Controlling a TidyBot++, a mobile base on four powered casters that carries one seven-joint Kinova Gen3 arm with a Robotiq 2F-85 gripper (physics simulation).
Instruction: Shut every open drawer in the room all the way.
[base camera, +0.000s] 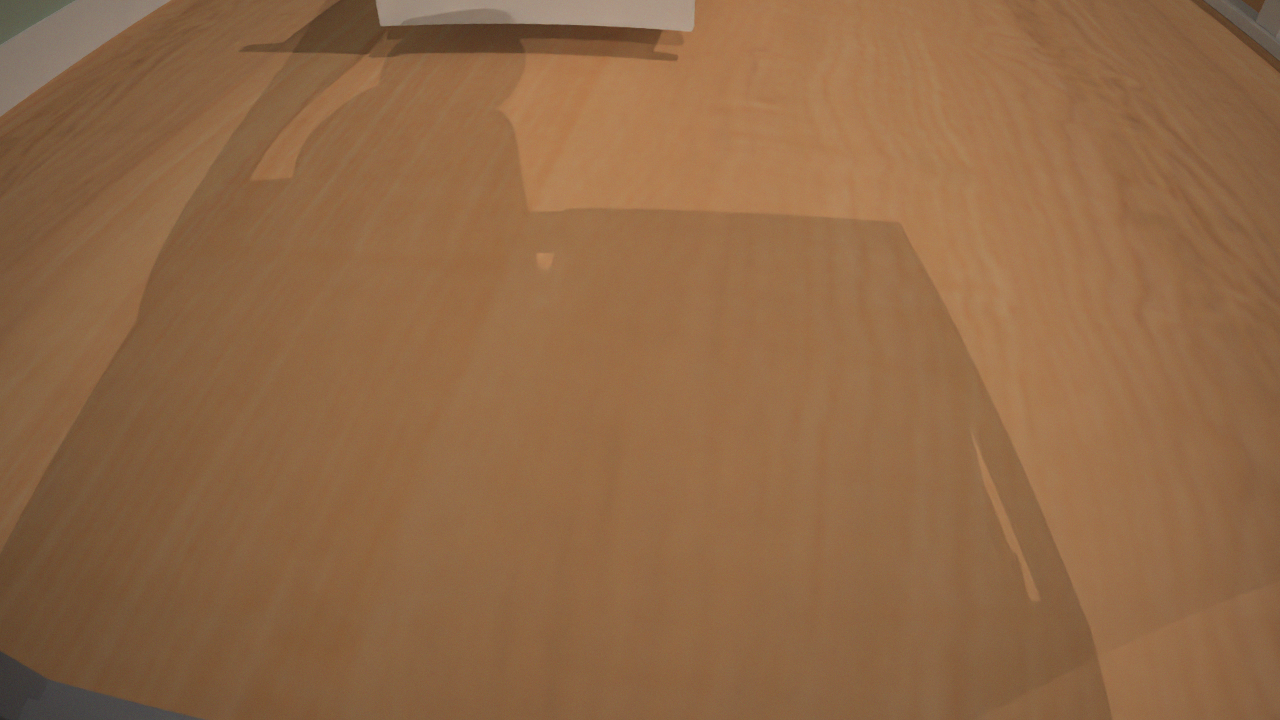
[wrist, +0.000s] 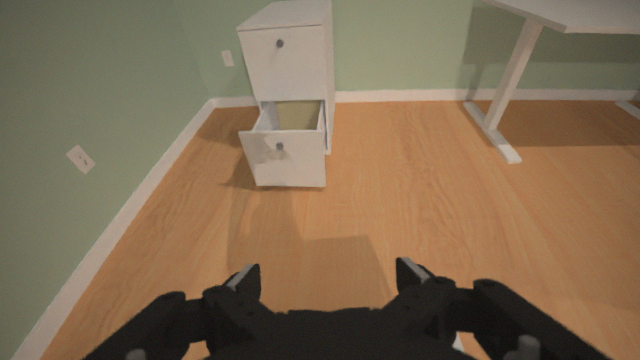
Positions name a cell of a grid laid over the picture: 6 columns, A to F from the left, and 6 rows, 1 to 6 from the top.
I see my gripper (wrist: D5), a drawer (wrist: C3) and a drawer (wrist: C2).
